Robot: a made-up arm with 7 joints. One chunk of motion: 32 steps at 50 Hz.
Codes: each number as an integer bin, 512 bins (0 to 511) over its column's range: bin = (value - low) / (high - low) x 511, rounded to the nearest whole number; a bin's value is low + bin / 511 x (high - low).
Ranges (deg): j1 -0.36..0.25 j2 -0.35..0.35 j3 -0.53..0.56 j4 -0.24..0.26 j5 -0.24..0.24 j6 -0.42..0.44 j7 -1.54..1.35
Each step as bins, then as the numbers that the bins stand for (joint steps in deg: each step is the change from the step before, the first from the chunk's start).
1 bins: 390 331 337 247 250 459 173
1 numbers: 0.106 0.103 0.189 0.002 -0.005 0.352 -0.562
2 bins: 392 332 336 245 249 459 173
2 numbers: 0.108 0.105 0.187 0.000 -0.006 0.352 -0.562
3 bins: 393 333 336 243 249 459 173
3 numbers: 0.109 0.106 0.187 -0.002 -0.006 0.352 -0.562
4 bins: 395 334 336 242 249 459 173
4 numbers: 0.112 0.108 0.187 -0.003 -0.006 0.352 -0.562
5 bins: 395 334 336 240 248 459 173
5 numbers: 0.112 0.108 0.187 -0.005 -0.007 0.352 -0.562
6 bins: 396 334 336 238 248 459 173
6 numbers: 0.113 0.108 0.187 -0.007 -0.007 0.352 -0.562
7 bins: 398 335 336 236 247 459 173
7 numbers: 0.115 0.109 0.187 -0.009 -0.008 0.352 -0.562
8 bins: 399 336 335 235 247 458 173
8 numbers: 0.116 0.110 0.185 -0.010 -0.008 0.351 -0.562
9 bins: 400 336 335 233 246 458 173
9 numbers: 0.117 0.110 0.185 -0.012 -0.009 0.351 -0.562
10 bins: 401 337 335 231 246 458 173
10 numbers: 0.119 0.112 0.185 -0.014 -0.009 0.351 -0.562
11 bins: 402 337 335 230 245 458 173
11 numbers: 0.120 0.112 0.185 -0.015 -0.010 0.351 -0.562
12 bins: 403 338 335 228 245 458 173
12 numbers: 0.121 0.113 0.185 -0.017 -0.010 0.351 -0.562
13 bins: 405 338 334 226 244 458 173
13 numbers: 0.123 0.113 0.182 -0.019 -0.011 0.351 -0.562
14 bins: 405 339 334 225 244 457 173
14 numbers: 0.123 0.114 0.182 -0.020 -0.011 0.349 -0.562
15 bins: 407 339 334 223 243 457 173
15 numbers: 0.126 0.114 0.182 -0.022 -0.012 0.349 -0.562
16 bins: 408 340 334 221 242 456 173
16 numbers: 0.127 0.116 0.182 -0.024 -0.013 0.347 -0.562
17 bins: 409 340 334 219 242 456 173
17 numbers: 0.128 0.116 0.182 -0.026 -0.013 0.347 -0.562
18 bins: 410 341 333 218 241 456 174
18 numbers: 0.129 0.117 0.180 -0.027 -0.014 0.347 -0.556
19 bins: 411 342 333 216 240 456 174
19 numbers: 0.131 0.118 0.180 -0.029 -0.015 0.347 -0.556
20 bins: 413 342 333 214 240 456 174
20 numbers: 0.133 0.118 0.180 -0.031 -0.015 0.347 -0.556
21 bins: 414 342 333 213 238 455 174
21 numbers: 0.134 0.118 0.180 -0.032 -0.016 0.346 -0.556
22 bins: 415 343 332 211 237 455 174
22 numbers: 0.135 0.120 0.178 -0.034 -0.017 0.346 -0.556
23 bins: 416 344 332 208 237 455 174
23 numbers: 0.137 0.121 0.178 -0.036 -0.017 0.346 -0.556
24 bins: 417 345 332 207 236 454 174
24 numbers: 0.138 0.123 0.178 -0.037 -0.018 0.344 -0.556
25 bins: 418 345 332 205 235 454 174
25 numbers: 0.139 0.123 0.178 -0.039 -0.019 0.344 -0.556
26 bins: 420 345 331 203 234 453 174
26 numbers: 0.141 0.123 0.176 -0.041 -0.020 0.342 -0.556
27 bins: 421 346 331 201 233 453 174
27 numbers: 0.143 0.124 0.176 -0.043 -0.021 0.342 -0.556
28 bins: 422 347 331 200 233 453 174
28 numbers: 0.144 0.125 0.176 -0.044 -0.021 0.342 -0.556
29 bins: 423 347 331 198 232 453 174
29 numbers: 0.145 0.125 0.176 -0.046 -0.022 0.342 -0.556
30 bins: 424 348 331 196 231 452 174
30 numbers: 0.146 0.127 0.176 -0.048 -0.023 0.341 -0.556
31 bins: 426 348 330 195 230 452 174
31 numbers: 0.149 0.127 0.174 -0.049 -0.024 0.341 -0.556
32 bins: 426 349 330 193 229 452 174
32 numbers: 0.149 0.128 0.174 -0.051 -0.025 0.341 -0.556
